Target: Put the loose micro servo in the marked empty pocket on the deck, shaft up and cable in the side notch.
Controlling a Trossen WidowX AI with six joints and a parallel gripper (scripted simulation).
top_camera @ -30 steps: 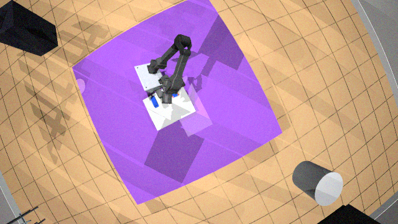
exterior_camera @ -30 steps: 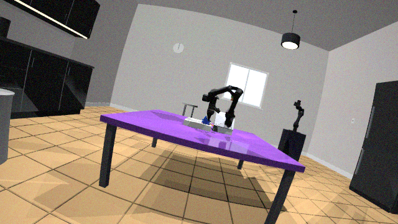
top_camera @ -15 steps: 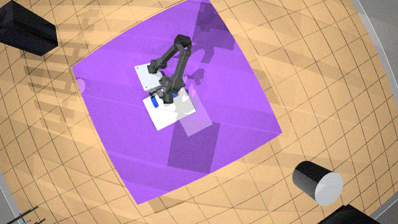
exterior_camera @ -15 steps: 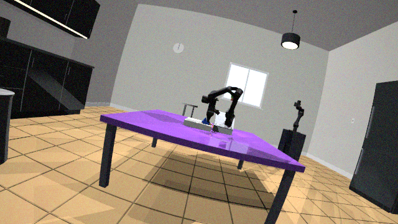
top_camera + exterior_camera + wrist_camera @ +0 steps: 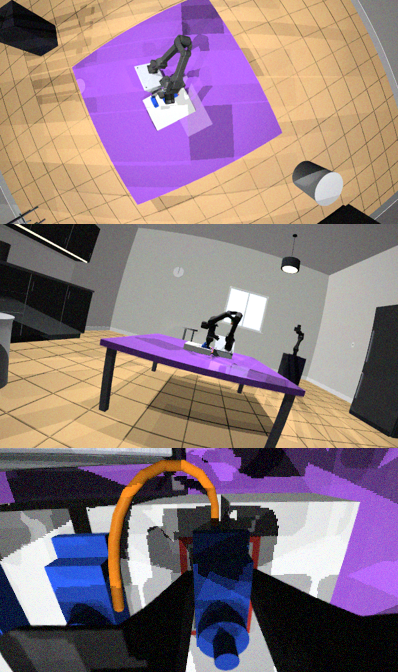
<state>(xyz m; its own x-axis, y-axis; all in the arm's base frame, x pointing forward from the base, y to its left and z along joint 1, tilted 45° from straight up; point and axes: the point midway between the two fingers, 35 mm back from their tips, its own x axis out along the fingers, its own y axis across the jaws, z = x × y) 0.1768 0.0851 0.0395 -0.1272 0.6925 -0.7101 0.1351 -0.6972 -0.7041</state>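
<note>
Now: the white deck 130 mm ahead of my gripper tip, 60 mm to the right of it and 30 mm below it.
</note>
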